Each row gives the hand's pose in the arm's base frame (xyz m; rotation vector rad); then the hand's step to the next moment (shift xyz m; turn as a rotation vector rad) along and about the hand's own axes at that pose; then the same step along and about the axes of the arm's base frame.
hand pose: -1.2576 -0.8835 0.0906 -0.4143 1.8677 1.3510
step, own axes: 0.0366 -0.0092 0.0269 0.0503 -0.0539 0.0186
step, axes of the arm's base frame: -0.0068 0.0273 -0.0368 0.0102 0.0050 -0.0752
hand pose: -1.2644 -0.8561 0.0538 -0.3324 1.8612 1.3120
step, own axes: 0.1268 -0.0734 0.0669 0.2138 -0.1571 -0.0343
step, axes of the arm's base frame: -0.0036 0.0567 -0.1507 -0.0539 -0.0474 -0.2577
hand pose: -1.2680 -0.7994 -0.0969 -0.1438 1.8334 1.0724
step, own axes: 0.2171 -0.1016 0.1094 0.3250 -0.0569 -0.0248
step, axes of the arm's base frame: 0.0132 0.0909 -0.2470 -0.1573 0.0577 -0.2853
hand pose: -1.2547 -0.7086 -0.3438 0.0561 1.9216 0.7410
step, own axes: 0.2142 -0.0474 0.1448 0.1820 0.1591 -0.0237
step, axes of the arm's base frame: 0.0341 0.1056 -0.2383 -0.1498 0.1821 -0.0583
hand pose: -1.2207 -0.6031 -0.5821 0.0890 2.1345 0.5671
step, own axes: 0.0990 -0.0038 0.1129 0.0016 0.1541 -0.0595
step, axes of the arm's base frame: 0.0311 0.0642 -0.1322 -0.0702 0.1163 0.0940
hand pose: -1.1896 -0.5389 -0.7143 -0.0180 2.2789 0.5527
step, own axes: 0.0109 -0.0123 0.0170 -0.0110 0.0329 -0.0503
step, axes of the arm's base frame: 0.0064 -0.0027 -0.0226 -0.0331 0.0082 0.0507
